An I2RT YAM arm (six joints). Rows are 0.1 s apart.
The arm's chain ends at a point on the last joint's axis. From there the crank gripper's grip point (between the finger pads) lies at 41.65 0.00 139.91 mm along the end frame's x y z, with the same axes.
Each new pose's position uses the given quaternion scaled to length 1; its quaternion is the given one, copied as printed.
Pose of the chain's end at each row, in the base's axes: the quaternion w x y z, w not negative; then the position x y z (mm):
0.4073 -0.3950 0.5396 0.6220 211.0 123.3 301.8
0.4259 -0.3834 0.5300 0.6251 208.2 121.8 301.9
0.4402 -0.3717 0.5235 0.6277 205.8 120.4 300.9
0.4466 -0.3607 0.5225 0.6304 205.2 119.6 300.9
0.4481 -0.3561 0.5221 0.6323 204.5 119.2 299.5
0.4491 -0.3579 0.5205 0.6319 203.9 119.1 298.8
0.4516 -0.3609 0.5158 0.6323 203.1 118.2 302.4
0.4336 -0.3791 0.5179 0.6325 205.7 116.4 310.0
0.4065 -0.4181 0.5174 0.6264 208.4 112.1 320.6
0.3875 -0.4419 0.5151 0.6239 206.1 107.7 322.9
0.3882 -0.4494 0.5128 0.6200 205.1 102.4 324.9
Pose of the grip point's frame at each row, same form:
0.4073 -0.3950 0.5396 0.6220 188.9 265.6 277.8
0.4259 -0.3834 0.5300 0.6251 190.0 265.4 283.3
0.4402 -0.3717 0.5235 0.6277 191.0 264.9 286.8
0.4466 -0.3607 0.5225 0.6304 192.7 264.6 289.6
0.4481 -0.3561 0.5221 0.6323 192.6 264.3 289.4
0.4491 -0.3579 0.5205 0.6319 191.8 264.2 288.7
0.4516 -0.3609 0.5158 0.6323 190.6 263.3 293.0
0.4336 -0.3791 0.5179 0.6325 187.4 260.5 296.0
0.4065 -0.4181 0.5174 0.6264 180.6 253.5 297.4
0.3875 -0.4419 0.5151 0.6239 171.9 246.7 294.3
0.3882 -0.4494 0.5128 0.6200 170.6 241.0 294.9

